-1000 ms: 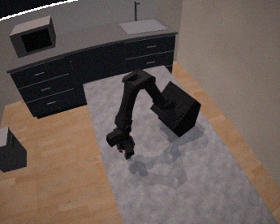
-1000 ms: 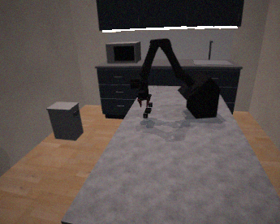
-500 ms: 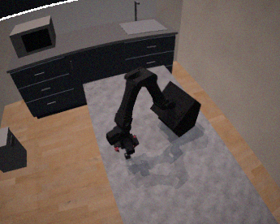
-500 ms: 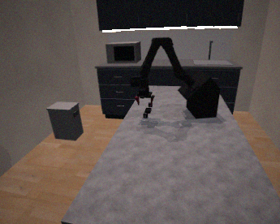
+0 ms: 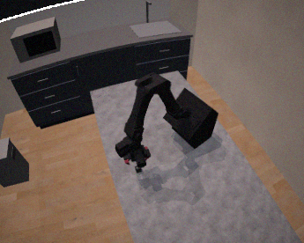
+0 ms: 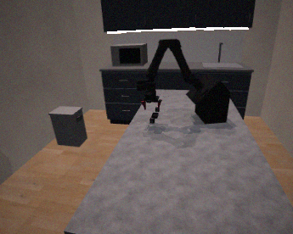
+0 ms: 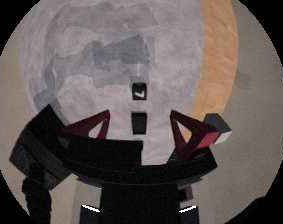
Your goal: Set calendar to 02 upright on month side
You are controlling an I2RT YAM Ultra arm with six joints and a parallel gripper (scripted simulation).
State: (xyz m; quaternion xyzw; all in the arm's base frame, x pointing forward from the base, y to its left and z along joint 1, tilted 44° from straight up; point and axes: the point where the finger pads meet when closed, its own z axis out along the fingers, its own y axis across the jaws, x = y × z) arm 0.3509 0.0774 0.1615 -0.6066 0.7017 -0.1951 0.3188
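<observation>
Right now the dark calendar cube is 20 mm behind my hand, 220 mm to the right of it and 90 mm below it. Also, from my hand: dark tray: 10 mm behind, 110 mm to the right, 100 mm below.
</observation>
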